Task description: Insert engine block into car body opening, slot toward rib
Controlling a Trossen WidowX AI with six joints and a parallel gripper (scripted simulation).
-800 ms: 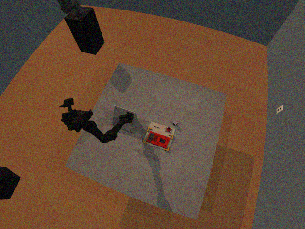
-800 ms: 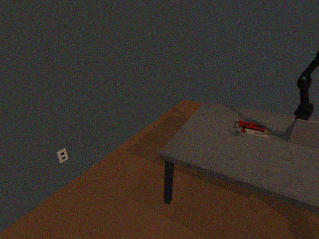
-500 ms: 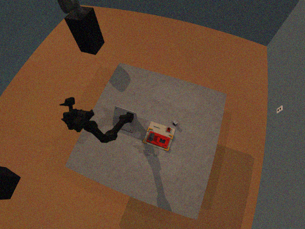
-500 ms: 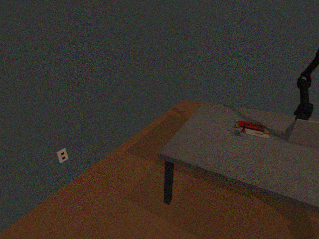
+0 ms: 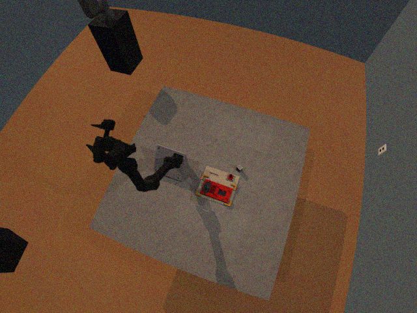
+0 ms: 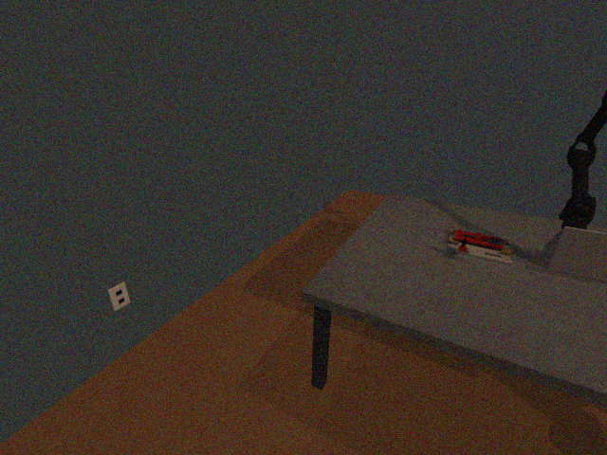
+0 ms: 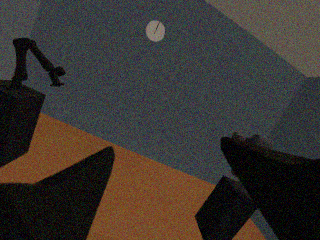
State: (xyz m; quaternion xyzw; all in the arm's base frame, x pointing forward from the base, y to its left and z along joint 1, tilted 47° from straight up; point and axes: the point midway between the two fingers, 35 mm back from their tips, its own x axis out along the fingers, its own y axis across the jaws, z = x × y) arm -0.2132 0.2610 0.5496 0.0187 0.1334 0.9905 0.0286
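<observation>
Right now my gripper tip is 64 cm short of the engine block, 35 cm to the right of it and 70 cm above it.
</observation>
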